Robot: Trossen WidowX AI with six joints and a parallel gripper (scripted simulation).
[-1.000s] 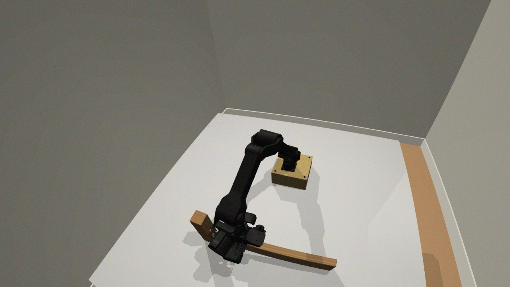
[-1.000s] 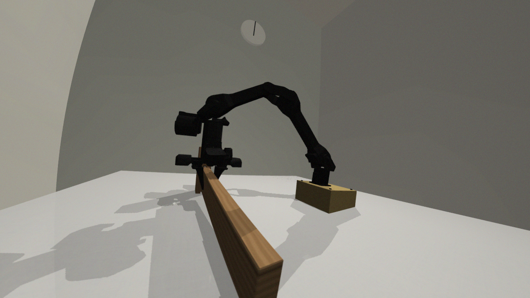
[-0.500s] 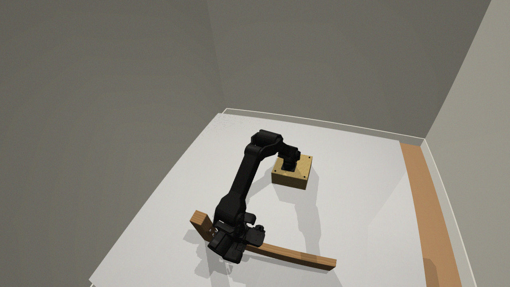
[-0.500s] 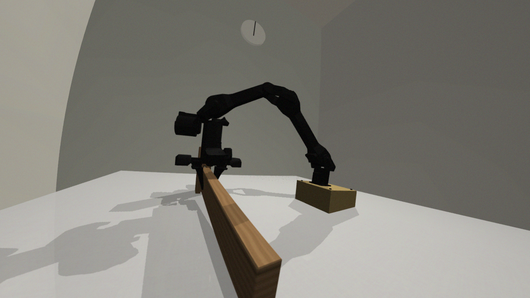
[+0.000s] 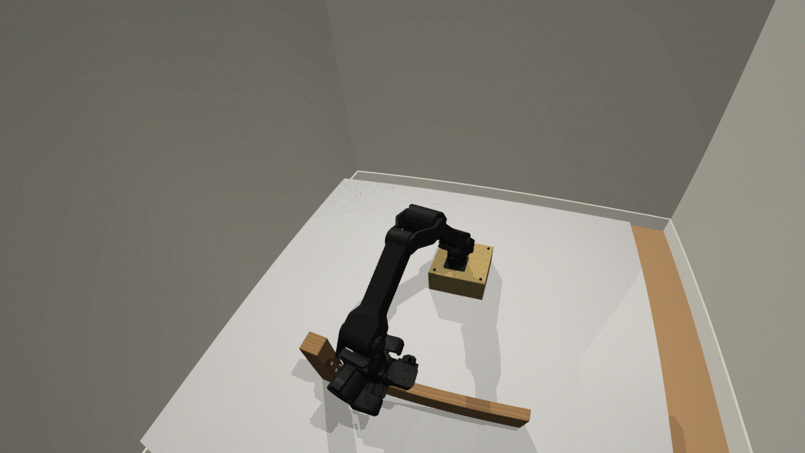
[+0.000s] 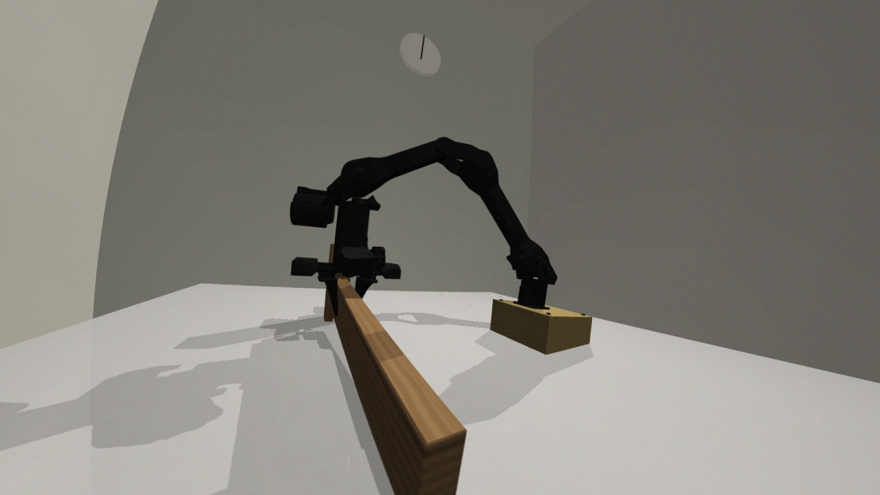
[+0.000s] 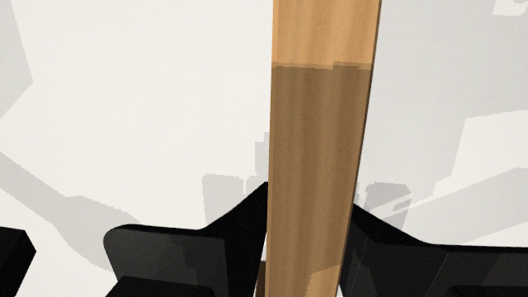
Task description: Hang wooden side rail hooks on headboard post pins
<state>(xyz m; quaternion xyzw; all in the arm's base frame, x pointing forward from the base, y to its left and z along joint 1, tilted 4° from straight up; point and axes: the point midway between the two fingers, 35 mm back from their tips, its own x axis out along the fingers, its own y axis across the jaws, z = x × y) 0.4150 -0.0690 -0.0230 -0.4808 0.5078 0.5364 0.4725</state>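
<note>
My gripper tip is 15 cm to the left of the wooden headboard post and 4 cm below it.
</note>
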